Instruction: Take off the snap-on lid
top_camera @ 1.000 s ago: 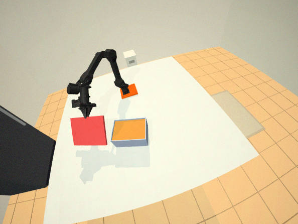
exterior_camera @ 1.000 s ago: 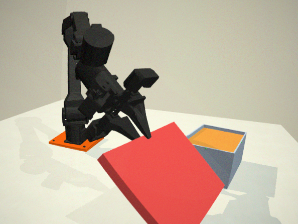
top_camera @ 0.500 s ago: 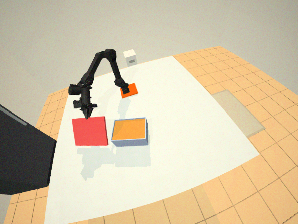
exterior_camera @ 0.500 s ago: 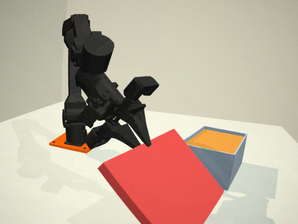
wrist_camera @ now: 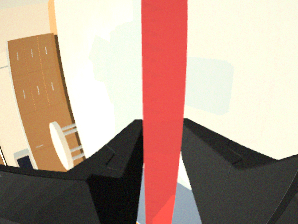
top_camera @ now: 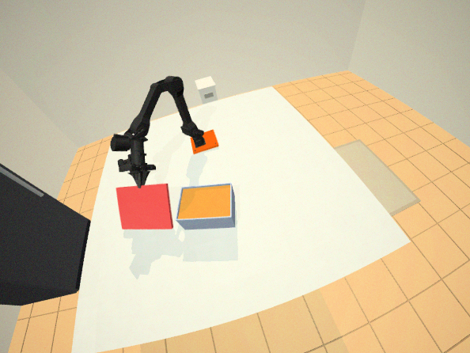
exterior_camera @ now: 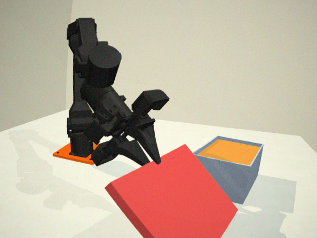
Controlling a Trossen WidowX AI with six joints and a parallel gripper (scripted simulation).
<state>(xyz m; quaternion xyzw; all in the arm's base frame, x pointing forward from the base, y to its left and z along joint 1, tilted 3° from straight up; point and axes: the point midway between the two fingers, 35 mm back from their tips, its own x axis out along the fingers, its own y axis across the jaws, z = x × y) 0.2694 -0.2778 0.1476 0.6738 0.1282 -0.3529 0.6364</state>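
My gripper tip is now 60 mm short of the red lid, 50 mm above it and 20 mm to the left of it. Round my gripper tip: storage box 250 mm to the left, 150 mm ahead, 70 mm below.
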